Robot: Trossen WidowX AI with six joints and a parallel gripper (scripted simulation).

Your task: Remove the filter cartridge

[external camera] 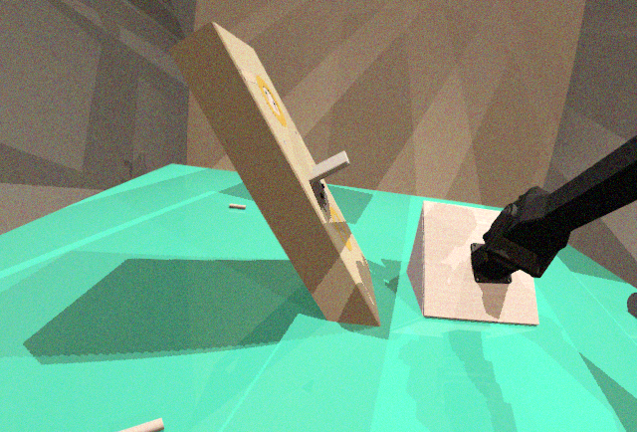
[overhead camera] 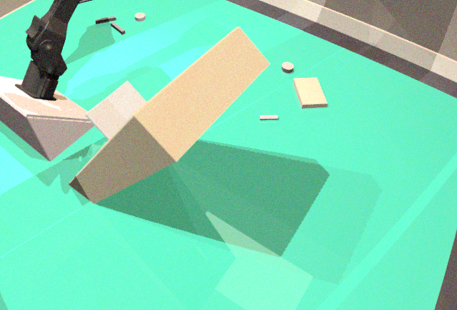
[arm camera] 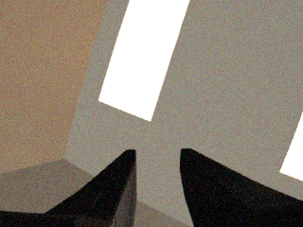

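My gripper tip is now 52 cm above the round filter cartridge, 44 cm short of it and 14 cm to the left of it. Round my gripper tip: tan service panel: 60 cm below, 40 cm ahead, 14 cm to the right; then grey ledge: 61 cm below, 34 cm ahead, 14 cm to the right.
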